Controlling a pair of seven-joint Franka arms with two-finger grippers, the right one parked.
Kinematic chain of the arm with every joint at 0, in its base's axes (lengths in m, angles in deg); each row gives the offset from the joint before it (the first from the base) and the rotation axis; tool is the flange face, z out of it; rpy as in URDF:
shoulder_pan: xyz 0 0 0.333 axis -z
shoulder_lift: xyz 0 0 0 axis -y
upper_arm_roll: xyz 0 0 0.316 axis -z
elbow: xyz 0.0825 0 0 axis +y
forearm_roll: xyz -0.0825 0 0.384 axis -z
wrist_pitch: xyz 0 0 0 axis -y
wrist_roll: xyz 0.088 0 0 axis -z
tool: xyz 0 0 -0.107 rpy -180 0 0
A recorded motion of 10 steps. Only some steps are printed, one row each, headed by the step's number.
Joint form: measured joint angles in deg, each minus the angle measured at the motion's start. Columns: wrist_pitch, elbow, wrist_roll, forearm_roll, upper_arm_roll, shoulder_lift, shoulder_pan.
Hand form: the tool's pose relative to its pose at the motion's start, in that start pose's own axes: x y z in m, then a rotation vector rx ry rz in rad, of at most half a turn. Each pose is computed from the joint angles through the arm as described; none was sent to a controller.
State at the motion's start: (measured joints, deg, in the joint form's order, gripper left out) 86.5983 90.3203 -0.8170 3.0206 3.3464 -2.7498 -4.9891
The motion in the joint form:
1: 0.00 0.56 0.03 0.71 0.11 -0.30 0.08
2: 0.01 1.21 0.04 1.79 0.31 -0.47 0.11
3: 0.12 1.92 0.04 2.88 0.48 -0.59 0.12
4: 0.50 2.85 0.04 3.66 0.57 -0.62 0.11
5: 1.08 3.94 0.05 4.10 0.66 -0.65 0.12
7: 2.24 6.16 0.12 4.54 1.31 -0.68 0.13
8: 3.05 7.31 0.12 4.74 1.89 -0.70 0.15
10: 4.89 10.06 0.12 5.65 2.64 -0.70 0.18
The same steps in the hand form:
1: 0.0015 0.0028 0.0074 -0.0122 -0.0153 0.0037
2: 0.0022 0.0067 0.0143 -0.0307 -0.0300 0.0079
3: 0.0027 0.0101 0.0210 -0.0495 -0.0431 0.0107
4: 0.0032 0.0120 0.0283 -0.0629 -0.0535 0.0109
5: 0.0038 0.0132 0.0366 -0.0703 -0.0631 0.0109
7: 0.0041 0.0193 0.0536 -0.0766 -0.0831 0.0192
8: 0.0042 0.0247 0.0623 -0.0789 -0.0904 0.0270
10: 0.0039 0.0323 0.0825 -0.0925 -0.1078 0.0334

